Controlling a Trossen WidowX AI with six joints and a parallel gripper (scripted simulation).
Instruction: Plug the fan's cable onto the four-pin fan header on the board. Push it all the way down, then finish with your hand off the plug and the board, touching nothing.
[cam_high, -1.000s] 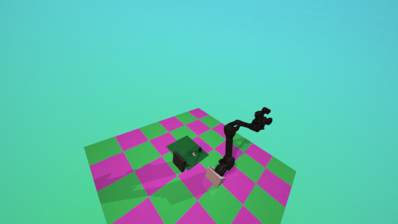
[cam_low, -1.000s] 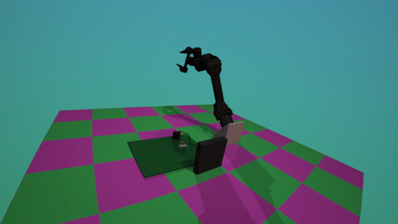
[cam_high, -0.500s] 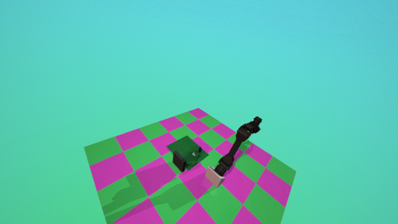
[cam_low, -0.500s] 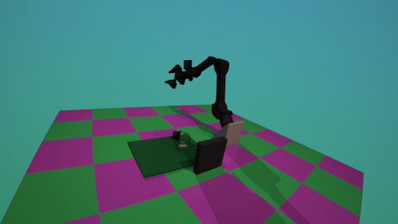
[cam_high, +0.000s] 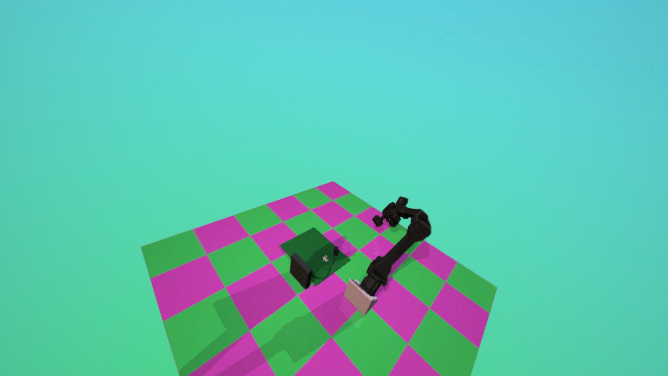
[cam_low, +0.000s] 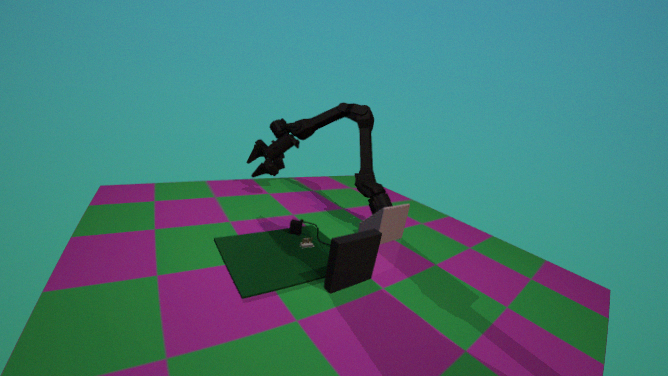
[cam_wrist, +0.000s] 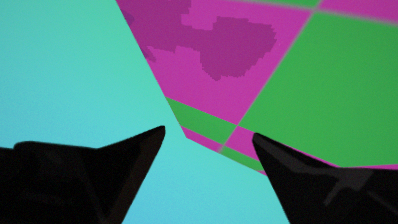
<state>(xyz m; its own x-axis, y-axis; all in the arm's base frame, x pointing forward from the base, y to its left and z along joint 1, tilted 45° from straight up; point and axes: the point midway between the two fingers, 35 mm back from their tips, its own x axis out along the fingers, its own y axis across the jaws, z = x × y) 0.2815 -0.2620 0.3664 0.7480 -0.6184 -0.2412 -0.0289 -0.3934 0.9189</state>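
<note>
The black fan plug lies 40 mm behind my gripper tip, 390 mm to the left of it and 70 mm below it. Also, from my gripper tip: dark green board (20 mm ahead, 480 mm to the left, 100 mm below); pale four-pin header (40 mm behind, 460 mm to the left, 90 mm below); black fan (60 mm behind, 630 mm to the left, 30 mm below).
</note>
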